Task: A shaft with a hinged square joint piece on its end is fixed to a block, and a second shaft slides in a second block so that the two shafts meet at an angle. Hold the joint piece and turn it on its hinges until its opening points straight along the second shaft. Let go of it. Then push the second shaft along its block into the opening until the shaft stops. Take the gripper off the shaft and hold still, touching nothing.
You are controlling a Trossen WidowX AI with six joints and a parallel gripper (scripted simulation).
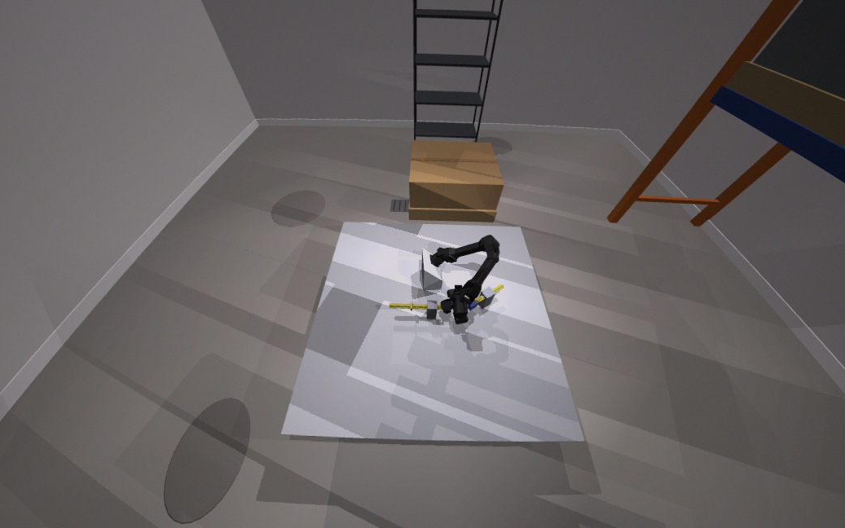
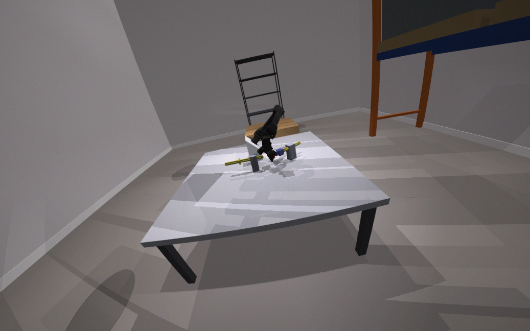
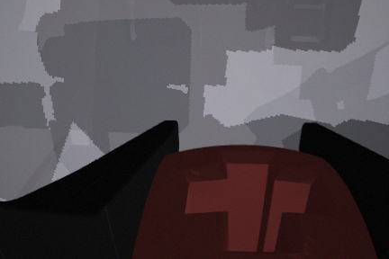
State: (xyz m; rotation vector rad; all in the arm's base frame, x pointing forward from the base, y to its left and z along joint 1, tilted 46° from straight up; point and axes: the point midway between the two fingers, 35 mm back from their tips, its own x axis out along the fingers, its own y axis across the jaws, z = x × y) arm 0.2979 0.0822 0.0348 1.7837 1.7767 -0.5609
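My gripper tip is now 4 cm below the red joint piece and 1 cm to the right of it.
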